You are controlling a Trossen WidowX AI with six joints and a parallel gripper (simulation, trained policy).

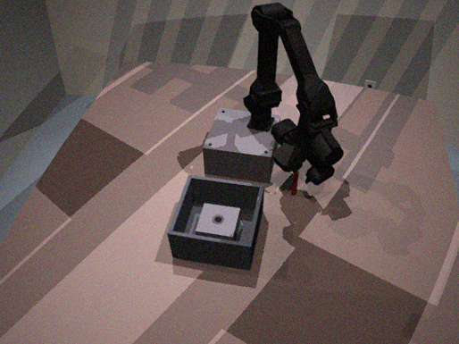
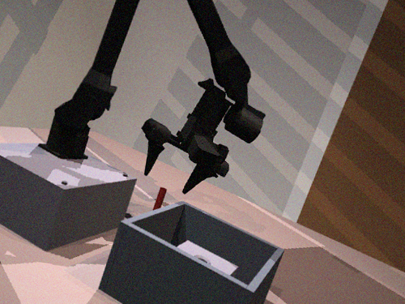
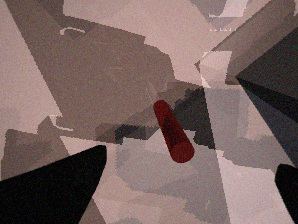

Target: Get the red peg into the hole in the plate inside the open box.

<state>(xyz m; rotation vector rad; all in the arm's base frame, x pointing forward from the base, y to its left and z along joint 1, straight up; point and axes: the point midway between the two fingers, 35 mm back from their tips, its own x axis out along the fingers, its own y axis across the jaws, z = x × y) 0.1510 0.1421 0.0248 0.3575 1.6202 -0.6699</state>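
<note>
Right now my gripper tip is 5 cm above the red peg. Also, from my gripper tip: plate: 19 cm ahead, 14 cm to the right, 4 cm below; dark box: 19 cm ahead, 14 cm to the right, 6 cm below.
</note>
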